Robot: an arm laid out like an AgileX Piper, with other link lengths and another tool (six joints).
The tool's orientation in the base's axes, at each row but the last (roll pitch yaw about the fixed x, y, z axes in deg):
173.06, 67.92, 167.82
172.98, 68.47, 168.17
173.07, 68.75, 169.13
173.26, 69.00, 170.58
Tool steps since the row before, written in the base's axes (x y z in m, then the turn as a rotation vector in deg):
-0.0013, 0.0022, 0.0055, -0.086, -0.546, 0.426
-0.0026, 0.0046, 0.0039, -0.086, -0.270, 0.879
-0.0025, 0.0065, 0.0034, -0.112, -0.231, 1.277
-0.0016, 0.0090, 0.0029, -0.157, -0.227, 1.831
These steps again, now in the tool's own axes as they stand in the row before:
-0.0044, 0.0023, -0.0034, -0.406, -0.532, -0.197
-0.0023, 0.0045, -0.0042, -0.807, -0.237, -0.381
-0.0018, 0.0064, -0.0039, -1.166, -0.183, -0.551
-0.0016, 0.0090, -0.0028, -1.667, -0.158, -0.790

